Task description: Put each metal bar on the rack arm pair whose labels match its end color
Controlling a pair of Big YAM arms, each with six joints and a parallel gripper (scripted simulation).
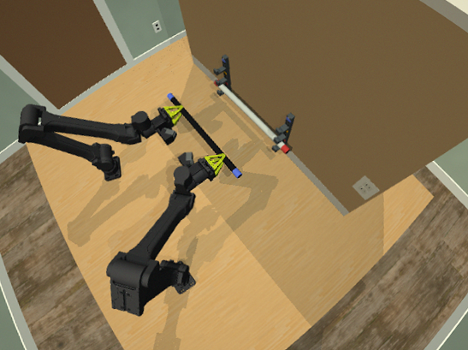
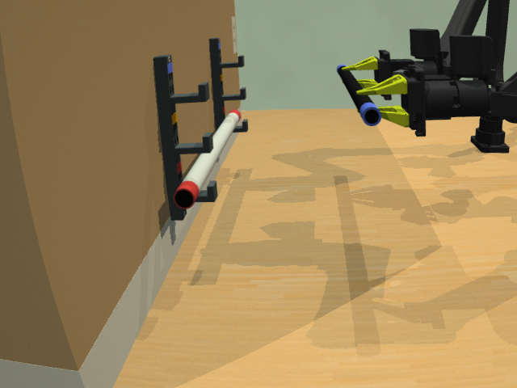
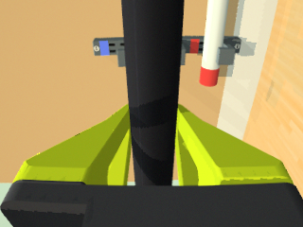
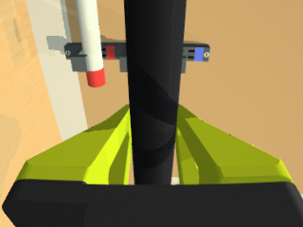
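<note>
My left gripper is now 15 cm to the left of the black bar. The rest, counted from my left hand: grey baseboard: 30 cm ahead, 19 cm below, 18 cm to the right; then brown wall: 45 cm ahead, 23 cm above, 18 cm to the right.
</note>
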